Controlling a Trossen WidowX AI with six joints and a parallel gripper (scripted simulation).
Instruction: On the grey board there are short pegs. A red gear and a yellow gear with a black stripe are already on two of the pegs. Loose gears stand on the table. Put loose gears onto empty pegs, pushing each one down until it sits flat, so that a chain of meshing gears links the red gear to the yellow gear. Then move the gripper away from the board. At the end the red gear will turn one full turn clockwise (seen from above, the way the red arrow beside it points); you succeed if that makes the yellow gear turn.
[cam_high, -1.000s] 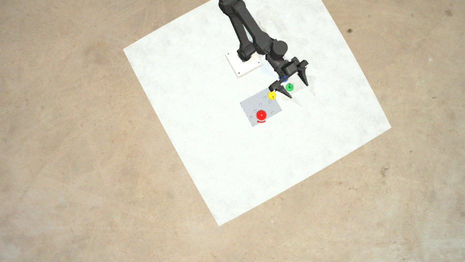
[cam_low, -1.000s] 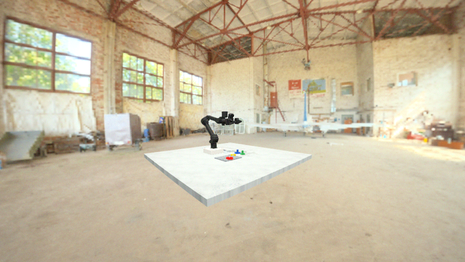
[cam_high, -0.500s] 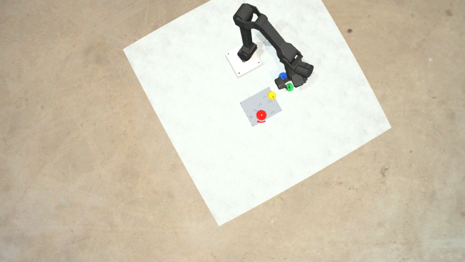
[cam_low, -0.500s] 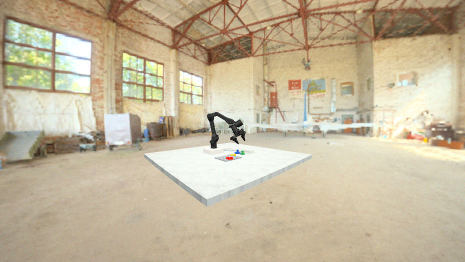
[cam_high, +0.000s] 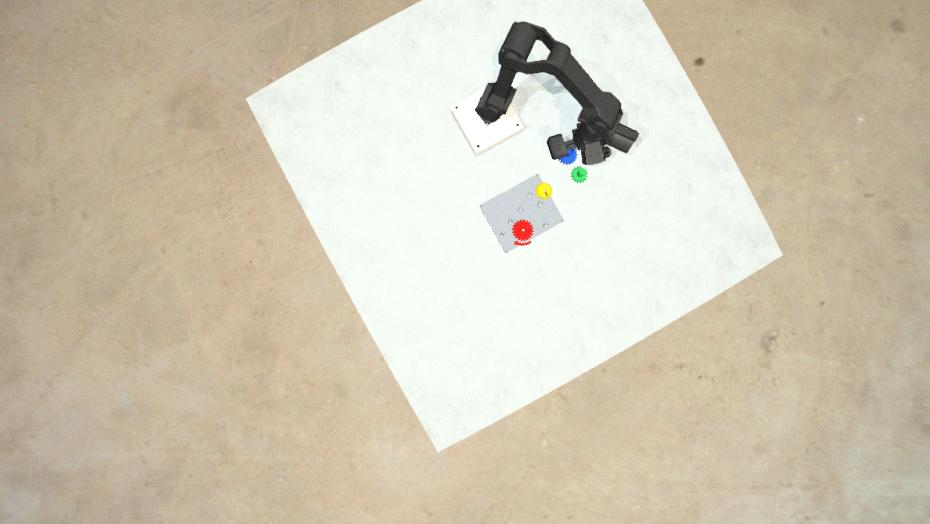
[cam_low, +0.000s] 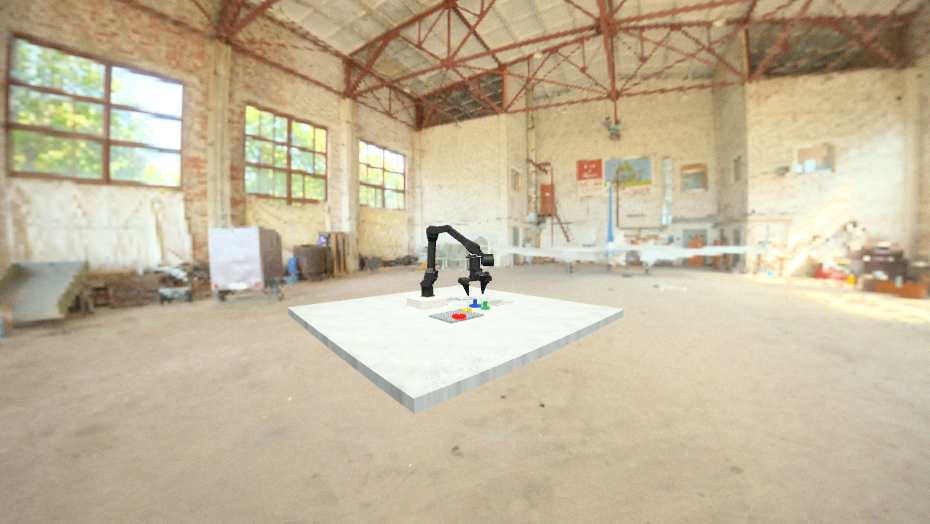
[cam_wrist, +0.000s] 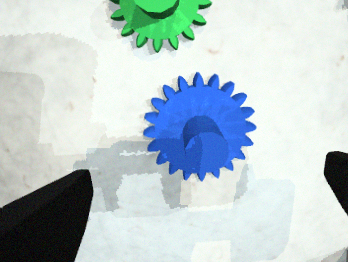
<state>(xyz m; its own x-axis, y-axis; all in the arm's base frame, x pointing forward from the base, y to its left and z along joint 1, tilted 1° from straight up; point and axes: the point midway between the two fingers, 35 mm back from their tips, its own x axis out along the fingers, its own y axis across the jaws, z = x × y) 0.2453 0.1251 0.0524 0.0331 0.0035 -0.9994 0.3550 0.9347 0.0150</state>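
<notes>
Now: gripper tip 50 mm above the large blue gear. From my gripper tip the other things lie so: red gear 100 mm ahead, 260 mm to the right, 50 mm below; small green gear 70 mm ahead, 10 mm to the right, 50 mm below.
</notes>
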